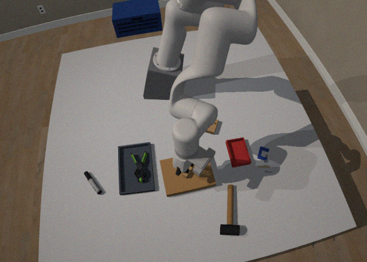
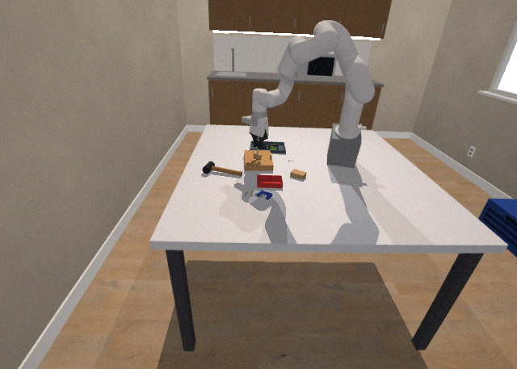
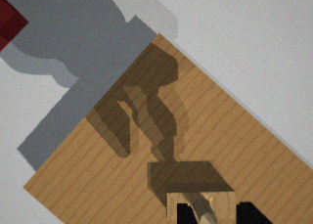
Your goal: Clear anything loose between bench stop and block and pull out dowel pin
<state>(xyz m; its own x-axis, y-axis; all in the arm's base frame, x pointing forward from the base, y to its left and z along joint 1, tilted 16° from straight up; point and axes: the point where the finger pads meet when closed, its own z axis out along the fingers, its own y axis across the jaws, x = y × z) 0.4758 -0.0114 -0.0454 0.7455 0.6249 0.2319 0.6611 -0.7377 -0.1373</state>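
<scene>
The dowel pin is 50 mm below my hand. From my hand the other things lie so: red box (40 mm behind, 230 mm to the left, 100 mm below); grey tray (80 mm behind, 210 mm to the right, 100 mm below); small wooden block (70 mm below).
</scene>
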